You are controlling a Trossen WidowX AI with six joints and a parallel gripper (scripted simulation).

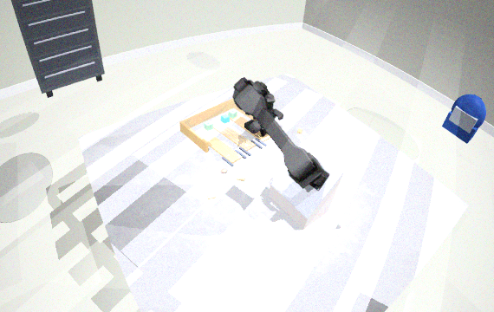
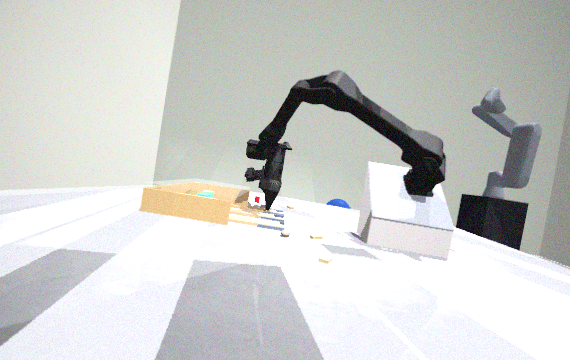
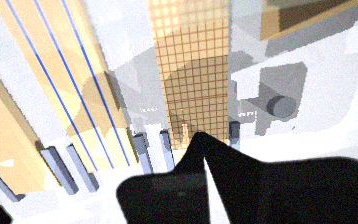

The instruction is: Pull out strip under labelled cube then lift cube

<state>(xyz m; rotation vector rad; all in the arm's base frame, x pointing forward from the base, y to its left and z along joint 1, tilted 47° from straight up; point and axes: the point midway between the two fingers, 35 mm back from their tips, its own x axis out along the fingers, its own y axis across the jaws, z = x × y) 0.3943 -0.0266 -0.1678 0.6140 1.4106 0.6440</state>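
Right now the orange gridded strip is 90 mm ahead of my gripper tip.
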